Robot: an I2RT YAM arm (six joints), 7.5 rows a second.
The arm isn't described. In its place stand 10 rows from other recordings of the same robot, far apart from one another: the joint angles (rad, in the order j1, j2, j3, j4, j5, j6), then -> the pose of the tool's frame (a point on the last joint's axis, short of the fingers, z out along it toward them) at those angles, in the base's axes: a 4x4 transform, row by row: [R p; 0 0 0 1], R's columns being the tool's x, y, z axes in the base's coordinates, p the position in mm.
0.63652 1.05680 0.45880 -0.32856 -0.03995 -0.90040 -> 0.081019, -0.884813, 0.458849, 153.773; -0.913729, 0.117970, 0.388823, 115.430; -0.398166, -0.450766, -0.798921, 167.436; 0, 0, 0, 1
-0.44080 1.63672 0.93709 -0.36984 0.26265 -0.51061 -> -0.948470, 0.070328, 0.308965, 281.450; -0.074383, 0.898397, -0.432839, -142.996; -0.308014, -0.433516, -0.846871, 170.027; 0, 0, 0, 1
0.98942 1.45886 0.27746 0.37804 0.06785 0.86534 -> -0.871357, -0.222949, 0.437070, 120.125; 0.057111, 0.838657, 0.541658, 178.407; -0.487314, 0.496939, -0.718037, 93.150; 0, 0, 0, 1
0.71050 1.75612 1.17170 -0.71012 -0.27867 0.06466 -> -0.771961, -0.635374, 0.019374, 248.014; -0.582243, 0.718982, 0.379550, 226.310; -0.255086, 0.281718, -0.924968, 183.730; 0, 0, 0, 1
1.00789 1.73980 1.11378 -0.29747 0.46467 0.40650 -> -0.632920, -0.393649, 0.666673, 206.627; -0.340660, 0.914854, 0.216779, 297.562; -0.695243, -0.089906, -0.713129, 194.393; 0, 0, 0, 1
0.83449 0.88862 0.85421 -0.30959 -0.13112 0.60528 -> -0.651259, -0.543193, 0.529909, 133.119; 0.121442, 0.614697, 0.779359, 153.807; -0.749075, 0.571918, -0.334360, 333.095; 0, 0, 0, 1
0.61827 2.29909 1.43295 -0.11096 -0.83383 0.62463 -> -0.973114, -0.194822, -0.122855, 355.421; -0.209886, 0.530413, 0.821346, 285.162; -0.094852, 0.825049, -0.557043, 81.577; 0, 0, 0, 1
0.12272 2.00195 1.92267 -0.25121 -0.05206 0.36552 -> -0.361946, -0.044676, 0.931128, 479.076; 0.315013, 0.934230, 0.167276, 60.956; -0.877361, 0.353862, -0.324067, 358.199; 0, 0, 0, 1
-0.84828 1.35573 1.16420 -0.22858 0.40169 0.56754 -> 0.270620, 0.926227, 0.262426, 196.592; 0.441218, 0.122948, -0.888938, -244.060; -0.855623, 0.356352, -0.375396, 340.138; 0, 0, 0, 1
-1.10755 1.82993 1.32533 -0.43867 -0.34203 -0.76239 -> -0.782888, 0.296031, 0.547222, 186.859; 0.111291, 0.931995, -0.344962, -347.373; -0.612128, -0.209166, -0.762594, 215.713; 0, 0, 0, 1
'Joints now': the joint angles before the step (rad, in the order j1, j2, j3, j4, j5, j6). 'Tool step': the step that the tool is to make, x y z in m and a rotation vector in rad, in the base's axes. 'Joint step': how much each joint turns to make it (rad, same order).
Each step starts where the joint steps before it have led.
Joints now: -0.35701, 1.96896, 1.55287, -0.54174, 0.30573, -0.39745
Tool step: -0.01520, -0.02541, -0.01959, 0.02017, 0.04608, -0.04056
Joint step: -0.06930, 0.01393, -0.04845, 0.01921, -0.01689, -0.02433
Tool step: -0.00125, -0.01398, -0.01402, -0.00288, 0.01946, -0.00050
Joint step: -0.03108, 0.03474, -0.00516, 0.03283, -0.00718, -0.03300
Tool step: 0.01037, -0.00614, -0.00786, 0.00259, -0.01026, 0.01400
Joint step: -0.00324, 0.04961, 0.03956, 0.02115, -0.01507, -0.01125
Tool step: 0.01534, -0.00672, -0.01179, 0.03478, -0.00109, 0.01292
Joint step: -0.00081, 0.07934, 0.07968, -0.01621, -0.03406, 0.00554
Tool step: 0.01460, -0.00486, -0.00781, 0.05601, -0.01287, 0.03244
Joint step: -0.00023, 0.06999, 0.08631, -0.03004, -0.06471, 0.00146
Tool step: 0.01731, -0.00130, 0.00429, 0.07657, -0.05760, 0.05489
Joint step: 0.00566, 0.05388, 0.10520, -0.03444, -0.10598, 0.00758
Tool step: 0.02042, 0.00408, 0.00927, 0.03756, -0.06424, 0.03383
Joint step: 0.02068, 0.04994, 0.11289, -0.02191, -0.05868, 0.02284
